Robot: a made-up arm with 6 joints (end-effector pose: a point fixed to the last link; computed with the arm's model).
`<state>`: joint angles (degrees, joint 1 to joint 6).
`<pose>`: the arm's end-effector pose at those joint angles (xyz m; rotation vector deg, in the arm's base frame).
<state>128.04 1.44 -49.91 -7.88 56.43 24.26</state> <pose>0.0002 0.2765 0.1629 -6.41 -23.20 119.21</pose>
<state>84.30 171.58 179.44 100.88 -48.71 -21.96</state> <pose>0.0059 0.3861 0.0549 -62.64 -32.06 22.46</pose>
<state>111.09 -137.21 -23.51 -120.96 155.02 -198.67</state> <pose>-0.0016 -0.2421 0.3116 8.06 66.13 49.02</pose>
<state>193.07 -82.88 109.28 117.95 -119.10 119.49</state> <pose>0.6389 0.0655 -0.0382 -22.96 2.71 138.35</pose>
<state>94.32 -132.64 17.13 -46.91 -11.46 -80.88</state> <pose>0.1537 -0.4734 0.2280 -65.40 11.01 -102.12</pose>
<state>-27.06 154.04 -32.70 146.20 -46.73 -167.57</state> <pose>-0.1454 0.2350 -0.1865 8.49 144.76 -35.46</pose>
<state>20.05 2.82 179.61 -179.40 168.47 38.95</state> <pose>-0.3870 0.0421 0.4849 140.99 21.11 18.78</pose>
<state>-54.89 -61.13 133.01 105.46 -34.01 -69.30</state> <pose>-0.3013 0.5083 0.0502 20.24 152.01 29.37</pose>
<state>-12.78 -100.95 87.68 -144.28 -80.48 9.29</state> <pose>-0.6371 0.2879 0.1333 -113.80 -36.07 102.30</pose>
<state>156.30 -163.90 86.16 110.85 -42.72 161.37</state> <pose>0.0308 -0.0804 -0.5519 -38.08 39.25 64.64</pose>
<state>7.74 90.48 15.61 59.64 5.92 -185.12</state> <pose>0.5600 -0.0117 -0.1680 103.82 51.02 -70.31</pose>
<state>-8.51 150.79 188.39 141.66 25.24 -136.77</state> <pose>0.3936 0.0777 0.1815 -11.16 -17.38 5.64</pose>
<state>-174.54 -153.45 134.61 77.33 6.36 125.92</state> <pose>-0.1354 0.0250 -0.4281 -26.76 108.06 21.64</pose>
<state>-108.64 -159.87 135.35 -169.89 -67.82 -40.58</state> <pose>0.1542 -0.0732 -0.4901 -100.26 116.14 -40.64</pose>
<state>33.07 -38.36 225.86 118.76 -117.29 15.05</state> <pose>-0.1137 0.0248 0.0165 147.47 -39.85 25.99</pose>
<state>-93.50 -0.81 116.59 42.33 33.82 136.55</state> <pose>-0.1102 0.2828 0.7339 36.60 -18.94 63.72</pose>
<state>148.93 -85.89 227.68 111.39 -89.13 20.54</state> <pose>-0.0789 -0.0258 0.0169 -120.63 -97.58 2.47</pose>
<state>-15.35 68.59 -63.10 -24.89 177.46 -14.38</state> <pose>-0.0455 -0.1495 0.0387 -15.59 -44.32 -19.70</pose>
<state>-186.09 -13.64 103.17 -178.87 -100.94 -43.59</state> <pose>0.2163 -0.1962 0.7817 43.76 33.27 -21.05</pose>
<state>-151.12 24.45 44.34 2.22 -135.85 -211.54</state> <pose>-0.4959 -0.0770 0.5653 13.82 67.97 8.10</pose>
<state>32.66 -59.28 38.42 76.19 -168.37 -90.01</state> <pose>-0.3862 -0.2964 0.6488 107.98 32.09 -85.56</pose>
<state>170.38 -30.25 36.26 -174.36 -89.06 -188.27</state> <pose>-0.0313 -0.1685 0.7485 -167.49 19.81 -38.15</pose>
